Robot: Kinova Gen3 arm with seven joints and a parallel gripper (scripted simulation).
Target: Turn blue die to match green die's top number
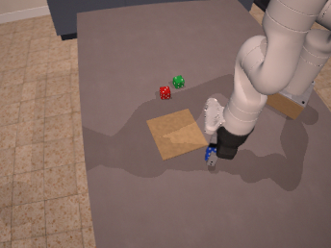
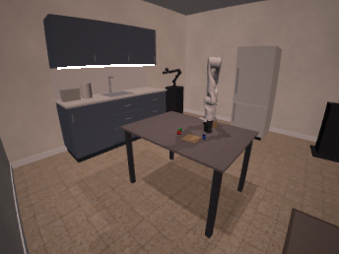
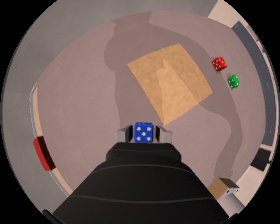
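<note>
The blue die is right at my hand. Also, from my hand: red die (4 cm ahead, 25 cm to the right); tan mat (6 cm ahead, 10 cm to the right, 2 cm below); green die (2 cm behind, 28 cm to the right).
</note>
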